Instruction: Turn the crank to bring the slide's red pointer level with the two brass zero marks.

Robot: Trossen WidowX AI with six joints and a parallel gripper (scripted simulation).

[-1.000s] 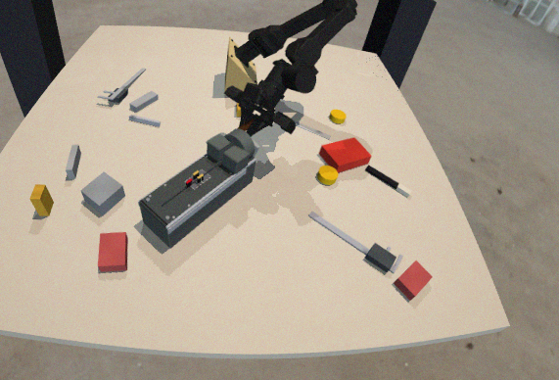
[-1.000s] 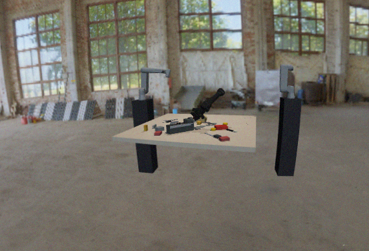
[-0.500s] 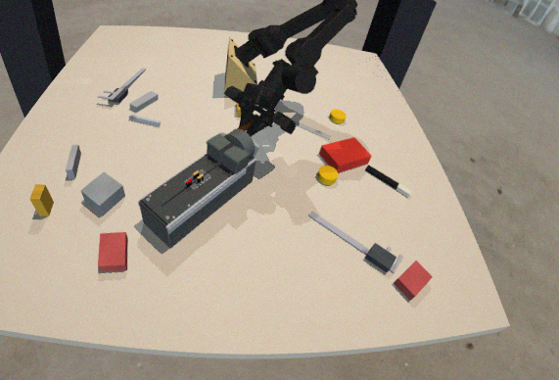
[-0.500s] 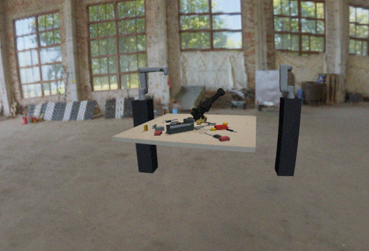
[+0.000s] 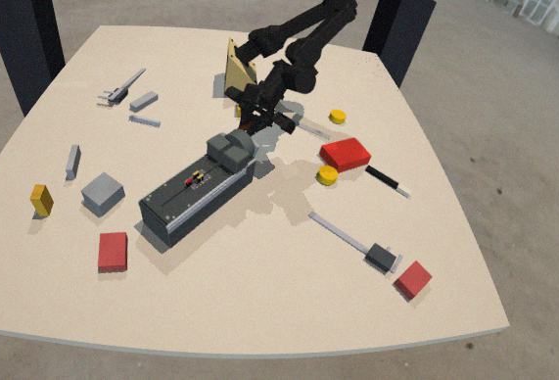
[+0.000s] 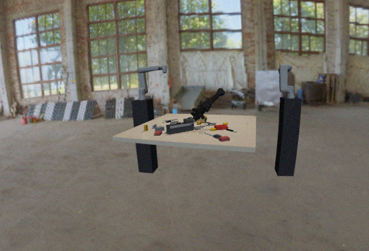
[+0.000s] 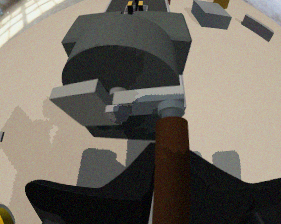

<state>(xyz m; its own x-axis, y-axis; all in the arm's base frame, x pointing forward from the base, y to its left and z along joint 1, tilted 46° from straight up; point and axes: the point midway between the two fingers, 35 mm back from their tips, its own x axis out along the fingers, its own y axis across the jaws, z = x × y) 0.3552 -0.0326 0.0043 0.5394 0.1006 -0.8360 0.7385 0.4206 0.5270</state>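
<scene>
Now: gripper tip 30 mm below the crank, 10 mm to the right of it and 10 mm short of it. From my gripper tip the other things lie so: brown handle (30 mm above, 10 mm to the left, 10 mm behind); then grey bar (220 mm to the left, 130 mm behind, 70 mm below); then red pointer (150 mm ahead, 120 mm to the right, 20 mm above).
</scene>
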